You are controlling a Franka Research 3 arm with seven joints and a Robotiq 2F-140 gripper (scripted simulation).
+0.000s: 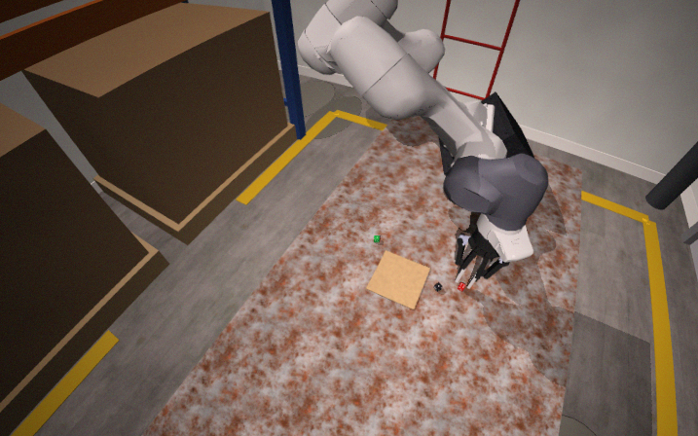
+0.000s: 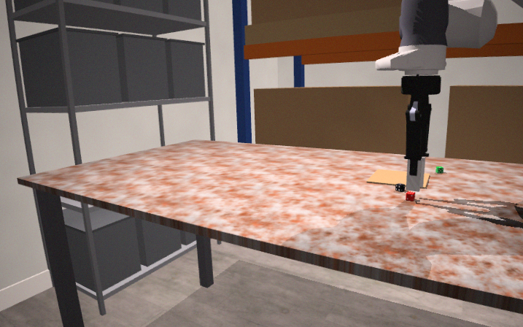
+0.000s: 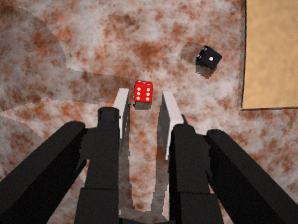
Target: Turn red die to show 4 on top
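Now: hand 50 mm above the red die and 10 mm short of it. Also, from my hand: green die 280 mm to the right, 50 mm below, 40 mm behind; then tan mat 170 mm to the right, 60 mm below, 50 mm ahead; then black die 60 mm to the right, 50 mm below, 40 mm ahead.
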